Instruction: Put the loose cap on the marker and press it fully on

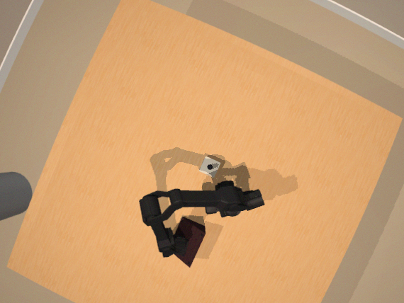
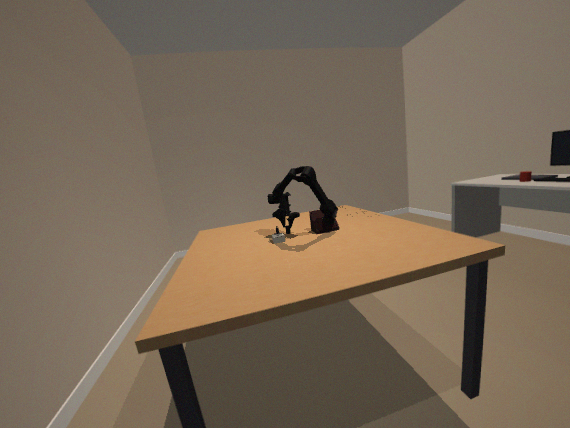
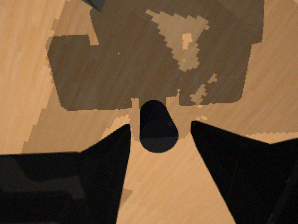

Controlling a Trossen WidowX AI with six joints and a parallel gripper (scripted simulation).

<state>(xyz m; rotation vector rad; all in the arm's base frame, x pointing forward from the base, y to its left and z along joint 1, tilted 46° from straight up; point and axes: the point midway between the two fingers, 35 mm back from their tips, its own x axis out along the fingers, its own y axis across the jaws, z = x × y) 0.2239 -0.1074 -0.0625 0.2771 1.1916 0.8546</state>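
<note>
My gripper tip is 10 mm above the dark cap. Also, from my gripper tip: holder block: 100 mm ahead, 110 mm to the left, 20 mm below.
</note>
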